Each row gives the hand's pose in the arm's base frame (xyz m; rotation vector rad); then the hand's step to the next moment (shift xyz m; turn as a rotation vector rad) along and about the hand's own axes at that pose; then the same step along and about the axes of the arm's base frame.
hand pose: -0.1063 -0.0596 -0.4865 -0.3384 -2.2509 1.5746
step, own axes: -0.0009 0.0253 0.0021 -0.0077 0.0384 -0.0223
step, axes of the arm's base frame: -0.0005 0.0066 -0.0245 0.0160 0.0291 -0.0305
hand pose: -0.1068 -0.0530 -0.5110 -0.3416 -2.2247 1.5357
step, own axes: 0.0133 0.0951 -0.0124 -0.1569 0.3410 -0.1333
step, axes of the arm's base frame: -0.0090 0.0503 -0.0822 0.1899 0.1675 -0.3075
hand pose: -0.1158 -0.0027 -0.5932 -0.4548 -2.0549 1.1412
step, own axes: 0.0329 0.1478 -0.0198 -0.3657 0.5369 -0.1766
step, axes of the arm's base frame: -0.0135 0.1118 -0.1031 0.3539 0.1724 -0.5461
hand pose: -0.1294 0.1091 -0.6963 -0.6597 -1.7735 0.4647
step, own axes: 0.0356 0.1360 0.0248 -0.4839 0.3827 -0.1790
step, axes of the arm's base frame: -0.0040 0.1274 -0.0642 0.3503 -0.0217 -0.5380
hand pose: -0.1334 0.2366 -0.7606 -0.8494 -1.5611 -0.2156
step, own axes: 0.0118 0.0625 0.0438 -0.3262 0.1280 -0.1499
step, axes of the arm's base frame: 0.0053 0.0747 -0.0188 0.1783 -0.1239 -0.3132
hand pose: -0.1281 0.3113 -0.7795 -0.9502 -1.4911 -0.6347
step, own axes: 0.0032 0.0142 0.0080 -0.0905 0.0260 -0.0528
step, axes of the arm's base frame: 0.0078 0.0146 0.0000 0.0474 -0.0486 -0.0839
